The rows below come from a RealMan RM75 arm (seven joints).
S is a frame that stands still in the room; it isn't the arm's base.
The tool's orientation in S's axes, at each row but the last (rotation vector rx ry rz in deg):
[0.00 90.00 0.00]
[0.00 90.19 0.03]
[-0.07 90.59 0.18]
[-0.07 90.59 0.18]
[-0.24 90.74 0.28]
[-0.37 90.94 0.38]
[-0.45 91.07 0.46]
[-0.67 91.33 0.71]
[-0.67 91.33 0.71]
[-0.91 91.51 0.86]
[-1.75 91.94 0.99]
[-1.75 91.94 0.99]
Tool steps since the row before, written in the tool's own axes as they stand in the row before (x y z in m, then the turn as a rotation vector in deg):
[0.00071 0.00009 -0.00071 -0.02 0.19 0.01]
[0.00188 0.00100 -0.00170 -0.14 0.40 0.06]
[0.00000 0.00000 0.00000 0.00 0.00 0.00]
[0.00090 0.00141 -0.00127 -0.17 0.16 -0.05]
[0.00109 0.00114 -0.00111 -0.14 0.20 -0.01]
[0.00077 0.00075 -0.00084 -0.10 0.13 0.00]
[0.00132 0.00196 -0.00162 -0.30 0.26 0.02]
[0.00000 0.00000 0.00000 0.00 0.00 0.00]
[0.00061 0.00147 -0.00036 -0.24 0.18 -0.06]
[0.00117 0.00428 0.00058 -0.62 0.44 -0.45]
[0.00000 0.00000 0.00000 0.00 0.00 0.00]
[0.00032 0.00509 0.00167 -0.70 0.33 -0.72]
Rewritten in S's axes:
[-0.00071 0.00009 -0.00071 0.01 0.19 0.02]
[-0.00171 0.00100 -0.00187 0.06 0.40 0.14]
[0.00000 0.00000 0.00000 0.00 0.00 0.00]
[-0.00128 0.00141 -0.00089 -0.05 0.16 0.17]
[-0.00113 0.00113 -0.00108 -0.01 0.20 0.14]
[-0.00086 0.00074 -0.00076 0.00 0.13 0.10]
[-0.00166 0.00194 -0.00129 0.02 0.26 0.30]
[0.00000 0.00000 0.00000 0.00 0.00 0.00]
[-0.00040 0.00146 -0.00060 -0.06 0.18 0.24]
[0.00046 0.00429 -0.00119 -0.44 0.43 0.63]
[0.00000 0.00000 0.00000 0.00 0.00 0.00]
[0.00150 0.00513 -0.00042 -0.71 0.31 0.72]

